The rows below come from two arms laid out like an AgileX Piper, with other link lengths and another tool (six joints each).
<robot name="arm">
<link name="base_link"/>
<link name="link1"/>
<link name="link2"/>
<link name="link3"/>
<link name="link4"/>
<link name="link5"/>
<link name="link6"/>
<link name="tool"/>
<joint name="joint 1" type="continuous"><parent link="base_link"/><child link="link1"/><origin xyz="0 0 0.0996" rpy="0 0 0"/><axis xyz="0 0 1"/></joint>
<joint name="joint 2" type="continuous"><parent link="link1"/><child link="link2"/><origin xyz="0 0 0" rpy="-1.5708 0 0"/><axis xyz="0 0 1"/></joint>
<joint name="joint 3" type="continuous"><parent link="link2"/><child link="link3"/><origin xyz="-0.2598 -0.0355 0" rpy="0 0 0"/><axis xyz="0 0 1"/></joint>
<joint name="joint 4" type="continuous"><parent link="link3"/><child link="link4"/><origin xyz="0.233 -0.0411 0" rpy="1.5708 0 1.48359"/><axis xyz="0 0 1"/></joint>
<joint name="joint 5" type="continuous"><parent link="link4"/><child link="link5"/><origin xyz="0 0 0" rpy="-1.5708 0 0"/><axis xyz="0 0 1"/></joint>
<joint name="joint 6" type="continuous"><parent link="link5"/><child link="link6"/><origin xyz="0 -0.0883 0" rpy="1.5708 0 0"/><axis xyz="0 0 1"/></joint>
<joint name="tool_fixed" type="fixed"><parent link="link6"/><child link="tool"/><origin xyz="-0.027 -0.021 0.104" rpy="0.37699 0 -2.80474"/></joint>
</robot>
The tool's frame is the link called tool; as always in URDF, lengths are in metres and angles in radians. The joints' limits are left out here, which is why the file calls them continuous.
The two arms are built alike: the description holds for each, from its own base.
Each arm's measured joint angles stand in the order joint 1, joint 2, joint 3, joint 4, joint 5, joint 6.
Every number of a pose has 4 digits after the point. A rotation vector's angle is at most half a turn.
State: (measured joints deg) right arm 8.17 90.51 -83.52 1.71 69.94 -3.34; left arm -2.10 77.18 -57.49 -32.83 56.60 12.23
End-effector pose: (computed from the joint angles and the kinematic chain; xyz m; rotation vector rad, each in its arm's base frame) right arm 0.3589 0.0371 0.1969 -2.6365 0.1114 -0.4425; left arm 0.2983 -0.1135 0.1826 2.9654 -0.3703 0.7495
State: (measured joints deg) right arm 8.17 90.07 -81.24 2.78 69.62 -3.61; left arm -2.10 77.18 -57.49 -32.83 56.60 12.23
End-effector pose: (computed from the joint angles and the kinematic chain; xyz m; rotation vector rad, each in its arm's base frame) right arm 0.3521 0.0395 0.1872 -2.6301 0.1186 -0.4017; left arm 0.2983 -0.1135 0.1826 2.9654 -0.3703 0.7495
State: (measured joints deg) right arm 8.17 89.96 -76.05 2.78 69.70 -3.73; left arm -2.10 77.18 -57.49 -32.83 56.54 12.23
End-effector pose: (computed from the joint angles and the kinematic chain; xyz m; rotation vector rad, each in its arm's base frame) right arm 0.3351 0.0371 0.1597 -2.6614 0.1426 -0.2857; left arm 0.2985 -0.1135 0.1827 2.9655 -0.3696 0.7509
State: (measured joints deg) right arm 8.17 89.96 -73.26 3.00 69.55 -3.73; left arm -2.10 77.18 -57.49 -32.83 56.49 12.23
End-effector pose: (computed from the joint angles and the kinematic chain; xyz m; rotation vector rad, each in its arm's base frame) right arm 0.3255 0.0364 0.1453 -2.6718 0.1579 -0.2250; left arm 0.2986 -0.1134 0.1827 2.9656 -0.3691 0.7521
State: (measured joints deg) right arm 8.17 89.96 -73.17 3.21 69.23 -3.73; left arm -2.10 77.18 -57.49 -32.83 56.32 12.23
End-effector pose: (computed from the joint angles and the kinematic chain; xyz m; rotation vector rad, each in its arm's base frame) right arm 0.3261 0.0371 0.1451 -2.6672 0.1585 -0.2294; left arm 0.2992 -0.1132 0.1829 2.9659 -0.3671 0.7560
